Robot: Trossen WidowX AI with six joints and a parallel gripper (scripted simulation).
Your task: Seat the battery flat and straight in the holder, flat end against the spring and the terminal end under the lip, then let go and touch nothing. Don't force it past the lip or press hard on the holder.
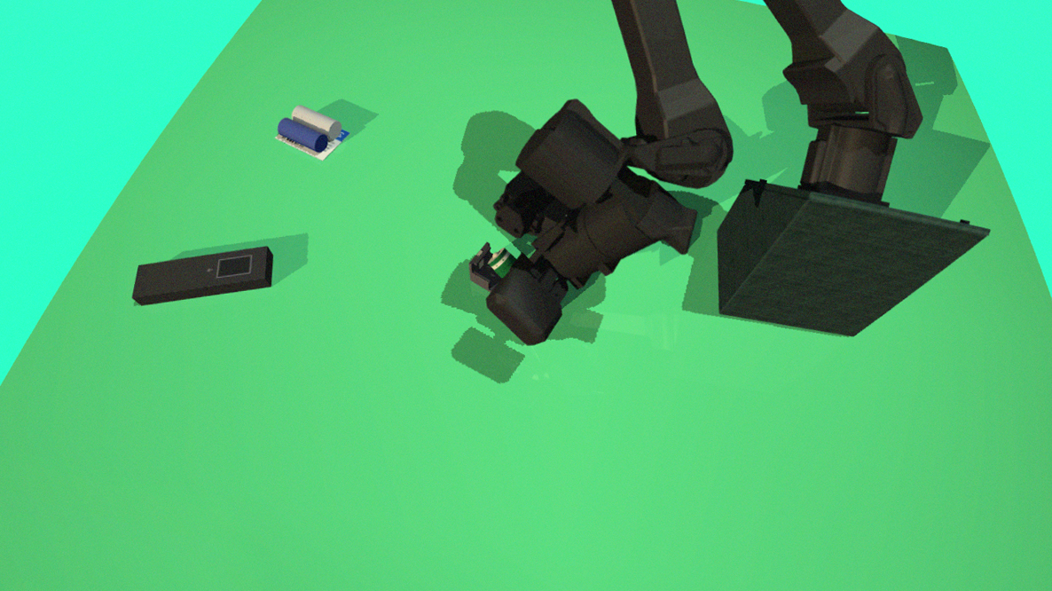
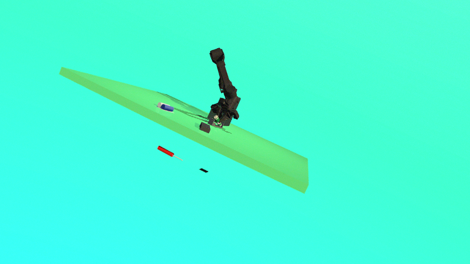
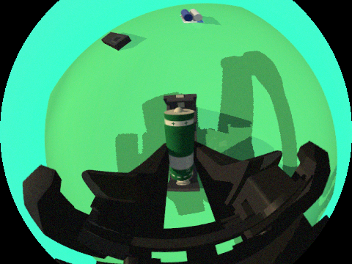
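Right now my gripper tip is 1 cm below the battery. From my gripper tip the other things lie so: card 33 cm ahead, 18 cm to the right, 1 cm below; then red screwdriver 34 cm ahead, 21 cm below, 4 cm to the right; then long black box 36 cm ahead, 7 cm to the left, 1 cm below.
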